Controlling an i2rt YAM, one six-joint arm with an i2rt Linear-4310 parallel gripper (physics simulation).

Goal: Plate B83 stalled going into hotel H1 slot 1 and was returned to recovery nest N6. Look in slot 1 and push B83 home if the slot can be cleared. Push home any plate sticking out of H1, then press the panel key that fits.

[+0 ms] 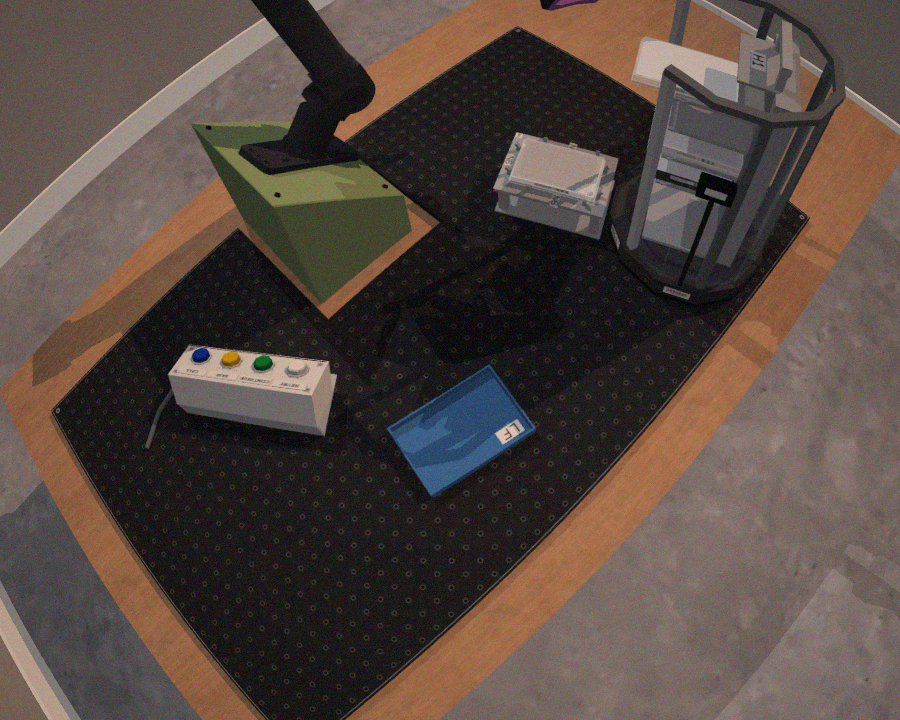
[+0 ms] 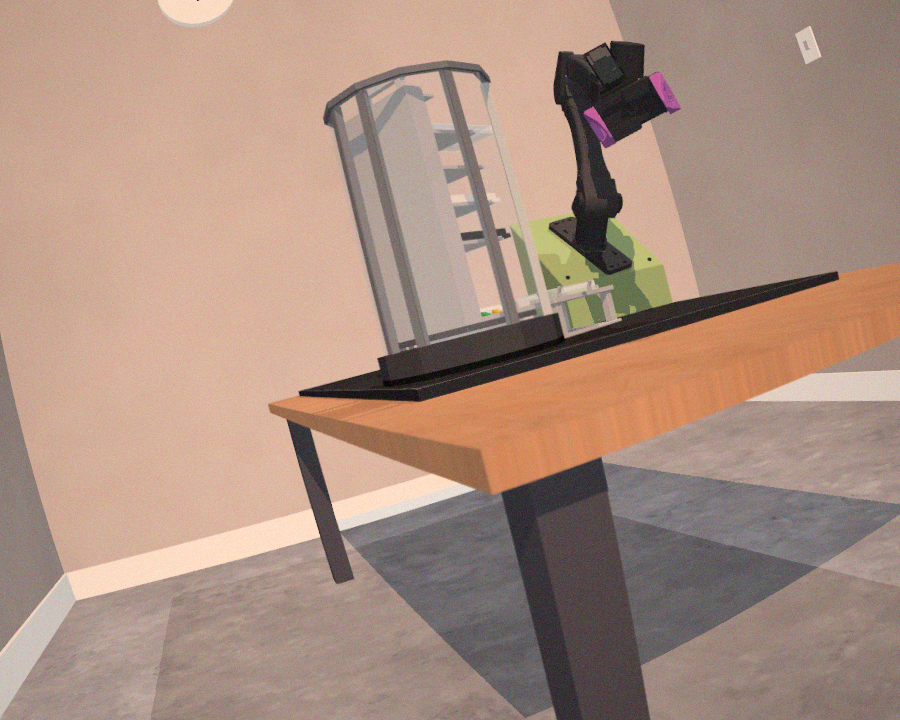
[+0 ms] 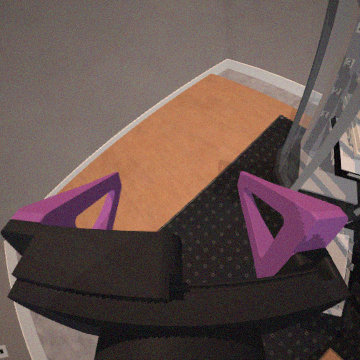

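Pixels of known places: gripper, fingertip midpoint: (image 2: 637, 118) (image 3: 179, 177); arm's base, link origin: (image 1: 301, 155) (image 2: 589, 246).
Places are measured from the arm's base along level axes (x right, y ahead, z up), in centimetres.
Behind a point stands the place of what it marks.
Note:
Hotel H1 (image 1: 651, 161) {x -21.2, y 41.6, z 8.9 cm} (image 2: 393, 225) {x -39.5, y 55.3, z 4.3 cm} (image 3: 320, 55) {x -42.8, y 41.7, z 14.2 cm} is a grey-posted cage with stacked light shelves. A dark level (image 1: 714, 189) {x -20.1, y 50.3, z 12.2 cm} (image 2: 484, 234) {x -43.8, y 45.7, z 0.4 cm} juts out at mid-height. I cannot tell the slot contents or which plate sticks out. A pale plate (image 1: 559, 166) {x -24.7, y 26.4, z -7.7 cm} (image 2: 574, 289) {x -28.5, y 24.9, z -8.4 cm} rests on a white nest (image 1: 547, 198) {x -19.5, y 28.0, z -9.1 cm} (image 2: 609, 301) {x -27.4, y 18.2, z -11.5 cm} beside H1; its label is unreadable. The white panel (image 1: 247, 405) {x 29.3, y 17.0, z -9.6 cm} has blue (image 1: 200, 355) {x 29.2, y 7.0, z -7.9 cm}, yellow (image 1: 230, 358) {x 26.5, y 11.0, z -8.0 cm}, green (image 1: 261, 362) {x 23.9, y 15.1, z -8.0 cm} and white (image 1: 297, 370) {x 21.5, y 20.0, z -7.7 cm} keys. My purple-tipped gripper (image 2: 632, 110) {x -45.5, y 17.3, z 13.3 cm} (image 3: 179, 177) {x -45.5, y 17.3, z 13.3 cm} is open and empty, high above the table, apart from H1 and the nest.
A blue tray (image 1: 461, 435) {x 13.3, y 39.5, z -14.8 cm} marked LF lies on the black mat (image 1: 420, 600) {x 33.0, y 49.8, z -15.0 cm}, between the panel and the table's front edge. The green arm base (image 1: 330, 232) {x 5.6, y 11.4, z -3.3 cm} stands left of the nest. A white flat object (image 1: 664, 63) {x -28.6, y 37.9, z 18.2 cm} lies behind H1. A cable (image 1: 155, 420) {x 41.3, y 4.1, z -14.4 cm} leaves the panel.

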